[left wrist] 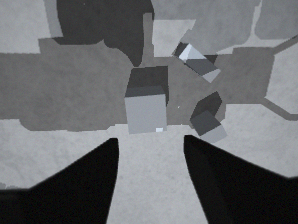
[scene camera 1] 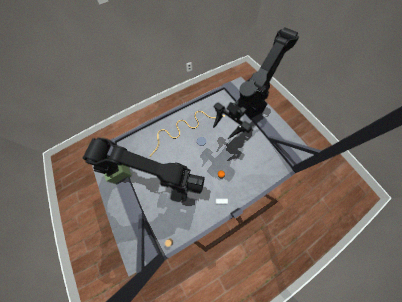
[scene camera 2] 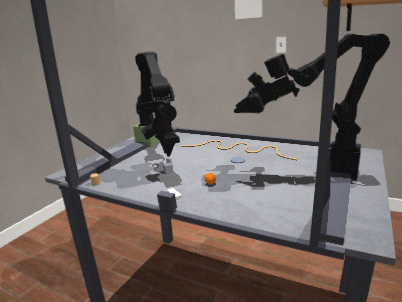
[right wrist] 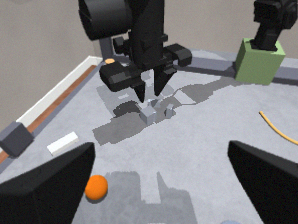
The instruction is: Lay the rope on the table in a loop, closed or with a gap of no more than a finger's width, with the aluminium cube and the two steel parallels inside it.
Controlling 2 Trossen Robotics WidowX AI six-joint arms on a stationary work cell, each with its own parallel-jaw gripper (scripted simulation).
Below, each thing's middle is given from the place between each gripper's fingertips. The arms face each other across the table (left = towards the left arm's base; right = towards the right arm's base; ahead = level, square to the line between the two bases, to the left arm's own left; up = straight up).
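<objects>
My left hand point(scene camera 2: 167, 154) is 90 mm above the aluminium cube point(left wrist: 145, 106), and going by its middle, the cube is nearer to my left hand than to my right hand.
As for my right hand, it is 110 mm past the aluminium cube, 280 mm to the right of it and 250 mm above it.
</objects>
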